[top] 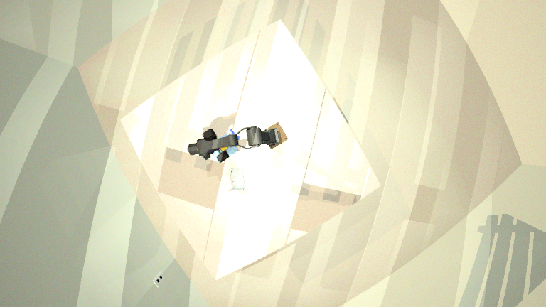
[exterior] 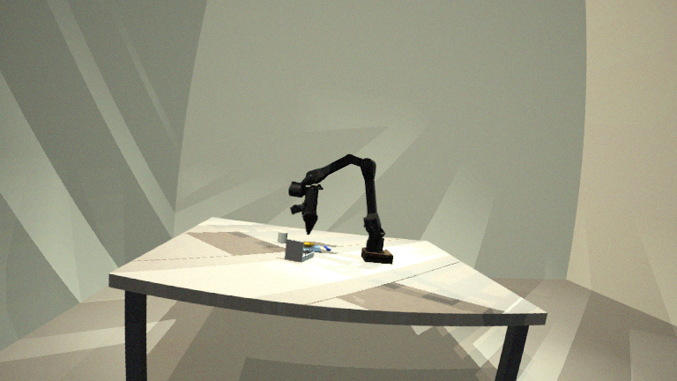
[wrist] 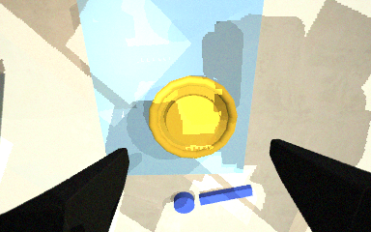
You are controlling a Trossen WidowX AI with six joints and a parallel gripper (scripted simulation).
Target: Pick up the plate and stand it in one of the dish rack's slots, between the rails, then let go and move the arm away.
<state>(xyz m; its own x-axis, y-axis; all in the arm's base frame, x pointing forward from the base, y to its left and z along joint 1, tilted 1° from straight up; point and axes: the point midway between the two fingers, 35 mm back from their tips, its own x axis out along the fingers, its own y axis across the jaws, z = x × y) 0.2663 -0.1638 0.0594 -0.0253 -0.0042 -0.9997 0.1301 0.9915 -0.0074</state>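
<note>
Right now my gripper tip is 50 mm above the yellow round plate. Also, from my gripper tip: light blue mat 10 mm ahead, 10 mm to the left, 60 mm below.
</note>
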